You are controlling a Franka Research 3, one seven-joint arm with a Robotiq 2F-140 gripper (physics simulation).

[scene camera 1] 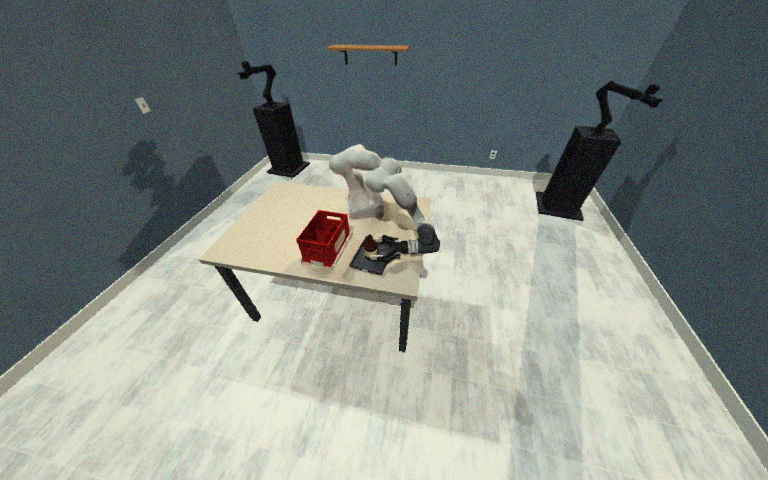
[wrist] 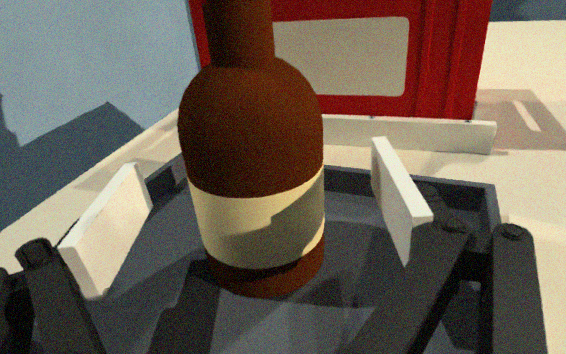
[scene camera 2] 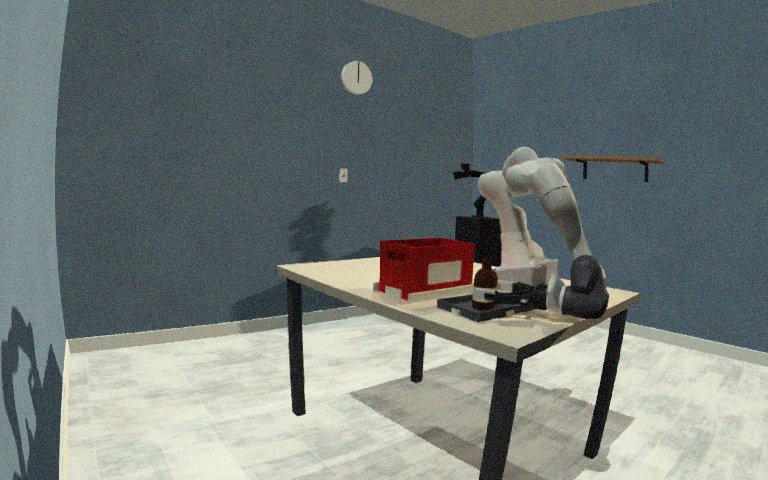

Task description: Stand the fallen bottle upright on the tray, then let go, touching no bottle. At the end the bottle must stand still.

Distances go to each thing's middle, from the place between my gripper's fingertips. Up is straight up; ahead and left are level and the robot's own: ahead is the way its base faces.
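Labels:
Brown bottle [scene camera 2: 485, 278]: my gripper is 2 cm below it. Pale low strip [wrist: 425, 134]: 17 cm to the right of my hand, 1 cm ahead of it and 5 cm below it.

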